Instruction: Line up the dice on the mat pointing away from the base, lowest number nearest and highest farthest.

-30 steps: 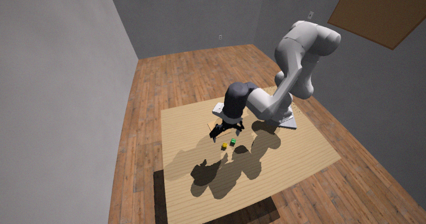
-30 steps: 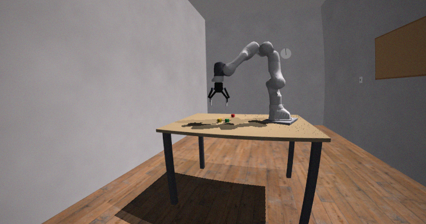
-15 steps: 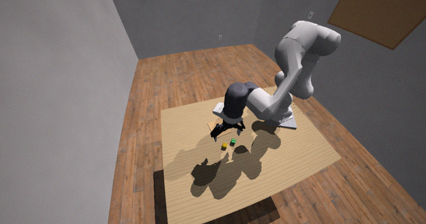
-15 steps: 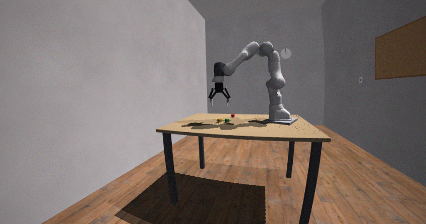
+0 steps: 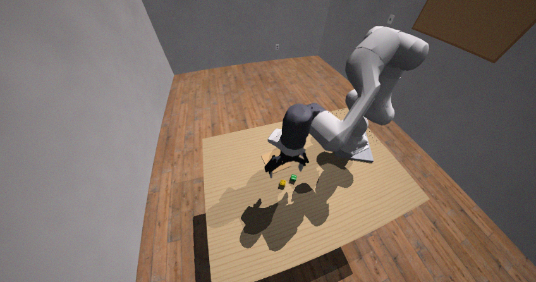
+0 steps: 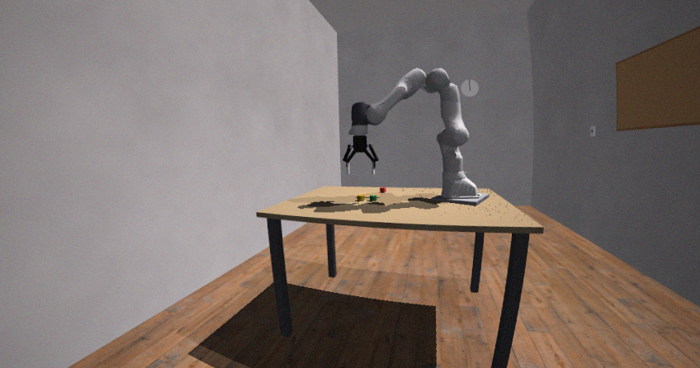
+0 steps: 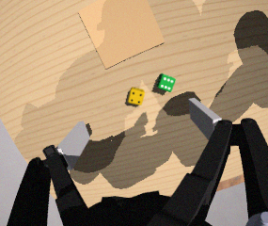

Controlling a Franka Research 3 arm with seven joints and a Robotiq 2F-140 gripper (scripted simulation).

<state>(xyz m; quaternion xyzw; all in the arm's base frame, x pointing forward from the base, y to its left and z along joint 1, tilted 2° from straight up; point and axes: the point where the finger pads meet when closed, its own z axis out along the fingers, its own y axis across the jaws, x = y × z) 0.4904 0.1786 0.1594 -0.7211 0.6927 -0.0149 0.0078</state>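
Now: hand 140 mm above the yellow die. Also, from my hand: green die: 70 mm behind, 20 mm to the right, 140 mm below; then red die: 50 mm behind, 270 mm to the right, 140 mm below; then tan mat: 10 mm ahead, 150 mm to the right, 160 mm below.
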